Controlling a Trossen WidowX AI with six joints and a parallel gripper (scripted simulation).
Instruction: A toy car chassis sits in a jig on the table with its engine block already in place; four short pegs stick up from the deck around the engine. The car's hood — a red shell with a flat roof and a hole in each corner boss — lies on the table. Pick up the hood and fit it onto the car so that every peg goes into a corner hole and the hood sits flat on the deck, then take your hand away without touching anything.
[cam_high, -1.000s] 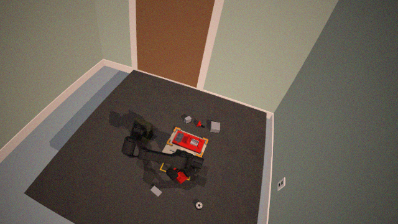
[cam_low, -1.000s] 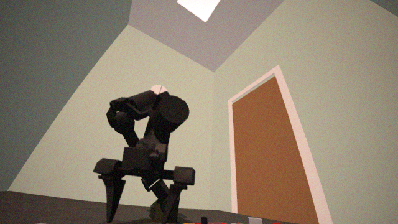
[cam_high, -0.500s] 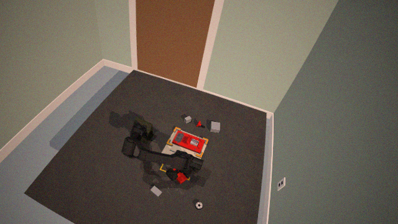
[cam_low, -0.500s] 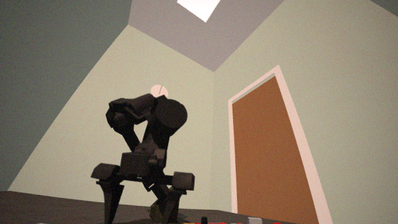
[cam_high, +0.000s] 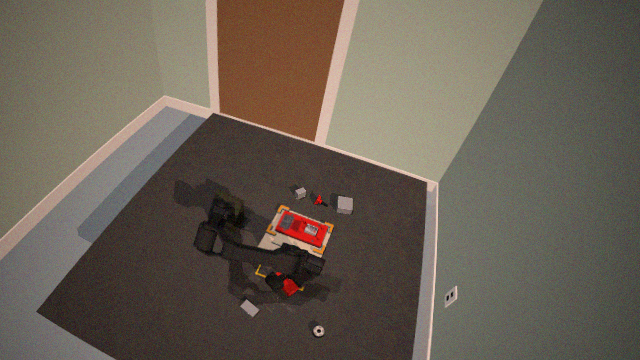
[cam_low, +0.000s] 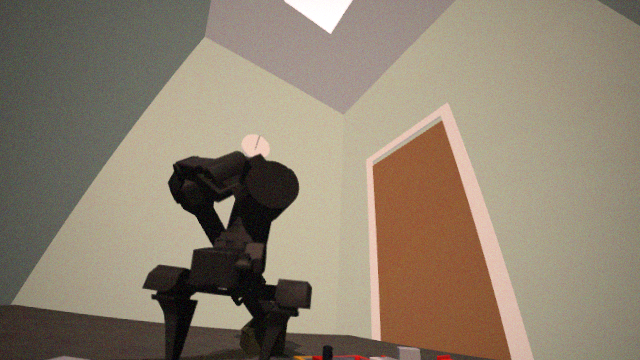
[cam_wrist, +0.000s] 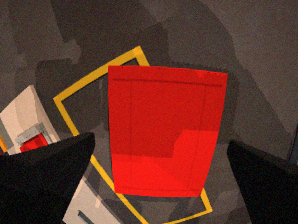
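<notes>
My gripper tip is 10 mm above the red hood. The rest, counted from my gripper tip: small wheel (160 mm to the right, 150 mm ahead, 20 mm below); cream jig plate (220 mm to the left, 20 mm below, 10 mm behind).
</notes>
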